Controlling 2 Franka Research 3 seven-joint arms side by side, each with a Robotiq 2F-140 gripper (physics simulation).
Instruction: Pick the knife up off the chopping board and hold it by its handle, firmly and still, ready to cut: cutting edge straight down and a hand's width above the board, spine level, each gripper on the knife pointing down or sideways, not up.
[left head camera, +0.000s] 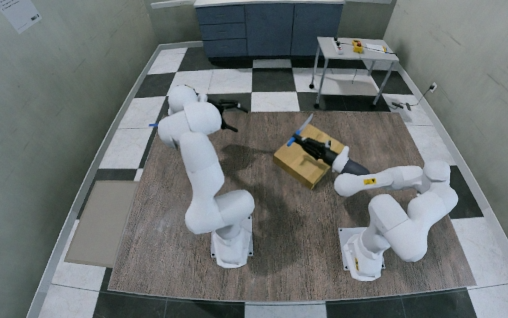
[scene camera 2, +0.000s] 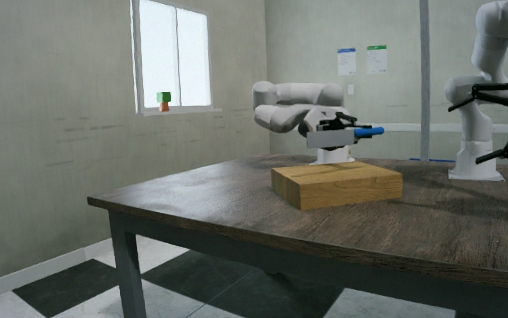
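Observation:
The knife is held above the chopping board (left head camera: 289, 161) (scene camera 2: 350, 192), apart from it. Its grey blade (left head camera: 305, 123) (scene camera 2: 329, 139) is nearly level in the scene view, with one broad face towards that camera, and its blue handle (left head camera: 291, 140) (scene camera 2: 371, 132) is slightly raised at the far end. Which long edge is the cutting edge cannot be told. My right gripper (left head camera: 297, 139) (scene camera 2: 356, 133) is shut on the handle near the blade and points sideways; its fingers are partly hidden behind the knife in the scene view. My left gripper (left head camera: 241, 119) (scene camera 2: 464, 135) is open and empty, apart from knife and board.
The board lies on the brown wooden table (left head camera: 280, 250) (scene camera 2: 210, 200). The left arm (left head camera: 202, 160) (scene camera 2: 487, 55) stands raised beyond the board's side. The right arm (left head camera: 400, 175) (scene camera 2: 300, 92) reaches in low over the table. A side table (left head camera: 372, 56) and cabinets (left head camera: 270, 30) stand at the back.

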